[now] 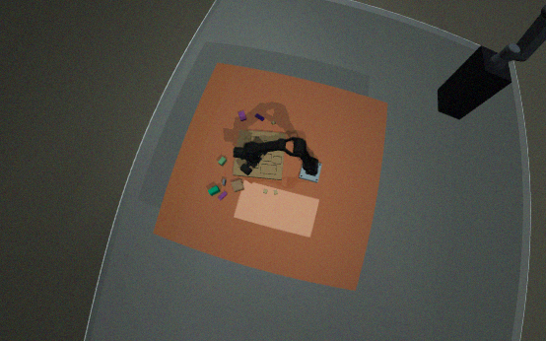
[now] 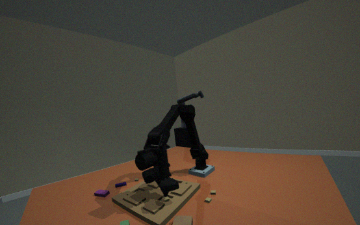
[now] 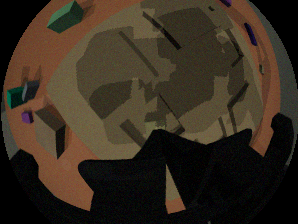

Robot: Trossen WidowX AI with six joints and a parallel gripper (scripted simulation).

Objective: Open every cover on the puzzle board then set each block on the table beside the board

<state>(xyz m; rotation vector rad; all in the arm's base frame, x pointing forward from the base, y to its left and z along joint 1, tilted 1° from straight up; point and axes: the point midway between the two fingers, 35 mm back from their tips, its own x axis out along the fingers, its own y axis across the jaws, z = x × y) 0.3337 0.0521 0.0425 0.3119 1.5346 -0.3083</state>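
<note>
Now: the tan puzzle board 6 cm to the right of my gripper tip and 1 cm below it. From my gripper tip the other things lie so: dark purple block: 32 cm to the right, 7 cm ahead, 2 cm below.
</note>
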